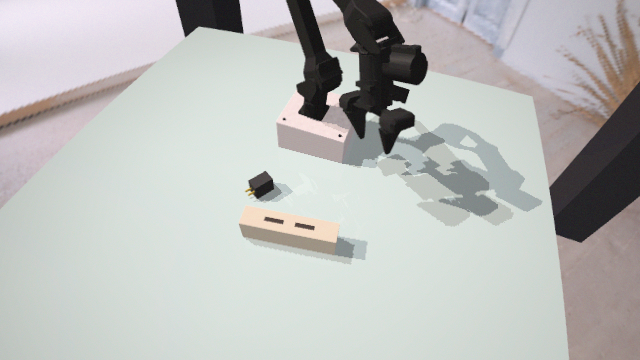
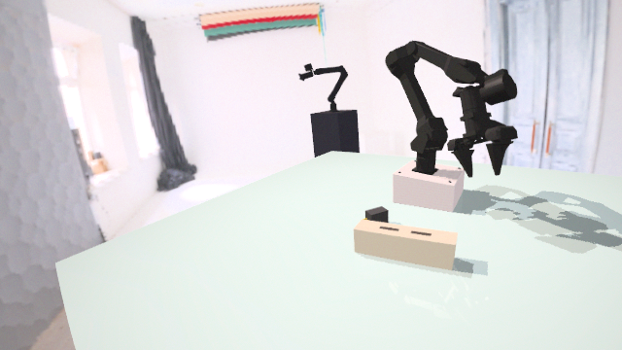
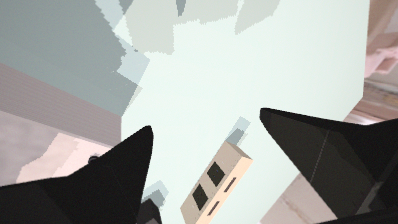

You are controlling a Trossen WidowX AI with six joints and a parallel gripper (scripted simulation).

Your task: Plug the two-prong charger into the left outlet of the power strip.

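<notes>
My gripper tip is now 230 mm to the left of the dark charger, 140 mm short of it and 100 mm above it.
</notes>
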